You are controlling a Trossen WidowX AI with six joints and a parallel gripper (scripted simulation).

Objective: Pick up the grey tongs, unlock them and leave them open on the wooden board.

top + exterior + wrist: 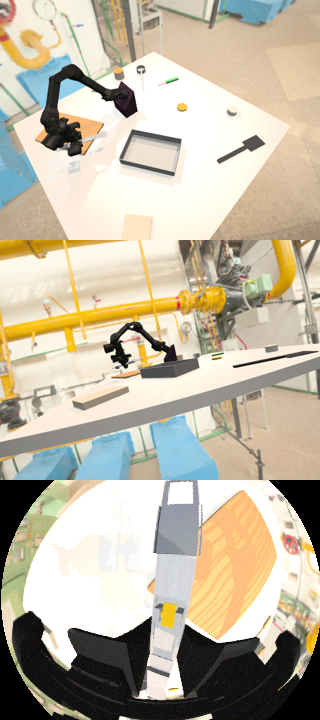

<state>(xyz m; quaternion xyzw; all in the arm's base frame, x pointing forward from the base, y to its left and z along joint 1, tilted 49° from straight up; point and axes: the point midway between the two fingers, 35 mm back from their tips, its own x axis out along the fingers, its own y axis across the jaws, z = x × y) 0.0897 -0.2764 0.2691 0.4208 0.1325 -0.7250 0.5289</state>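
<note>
The wooden board lies 20 cm behind my gripper tip and 7 cm below it. Also, from my gripper tip: yellow lock piece 3 cm to the right, 3 cm above, 1 cm behind; then pale block 54 cm ahead, 7 cm to the right, 6 cm below; then grey roasting tin 28 cm ahead, 26 cm to the left, 4 cm below.
</note>
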